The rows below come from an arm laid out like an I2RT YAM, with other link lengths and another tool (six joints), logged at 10 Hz.
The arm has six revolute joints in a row. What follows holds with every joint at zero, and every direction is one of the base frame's. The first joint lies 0.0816 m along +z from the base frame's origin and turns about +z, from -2.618 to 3.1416 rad. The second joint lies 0.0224 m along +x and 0.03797 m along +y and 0.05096 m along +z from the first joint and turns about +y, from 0 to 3.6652 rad. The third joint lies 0.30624 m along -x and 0.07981 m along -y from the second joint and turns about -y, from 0 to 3.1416 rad. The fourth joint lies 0.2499 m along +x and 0.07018 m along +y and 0.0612 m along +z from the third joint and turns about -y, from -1.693 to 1.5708 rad. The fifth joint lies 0.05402 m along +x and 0.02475 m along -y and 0.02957 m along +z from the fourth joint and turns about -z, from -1.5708 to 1.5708 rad. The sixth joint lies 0.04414 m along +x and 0.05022 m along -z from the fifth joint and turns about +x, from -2.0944 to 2.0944 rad. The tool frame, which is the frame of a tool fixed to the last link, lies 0.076 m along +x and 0.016 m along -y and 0.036 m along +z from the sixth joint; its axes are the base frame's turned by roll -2.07, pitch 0.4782 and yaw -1.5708 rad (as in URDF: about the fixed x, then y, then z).
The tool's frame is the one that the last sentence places.
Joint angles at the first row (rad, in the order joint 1, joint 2, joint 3, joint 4, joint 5, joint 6):
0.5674, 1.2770, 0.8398, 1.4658, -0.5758, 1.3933
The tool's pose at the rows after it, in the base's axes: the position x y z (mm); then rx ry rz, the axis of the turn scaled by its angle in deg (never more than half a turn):
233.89 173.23 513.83 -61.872 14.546 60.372
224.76 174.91 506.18 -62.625 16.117 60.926
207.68 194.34 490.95 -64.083 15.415 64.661
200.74 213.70 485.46 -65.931 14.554 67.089
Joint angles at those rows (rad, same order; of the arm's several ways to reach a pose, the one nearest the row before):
0.5148, 1.2217, 0.8211, 1.4227, -0.5656, 1.3880
0.5373, 1.1820, 0.7860, 1.3747, -0.5640, 1.3582
0.6338, 1.1721, 0.7361, 1.3735, -0.5526, 1.3224
0.7006, 1.1984, 0.7399, 1.3685, -0.5568, 1.2934

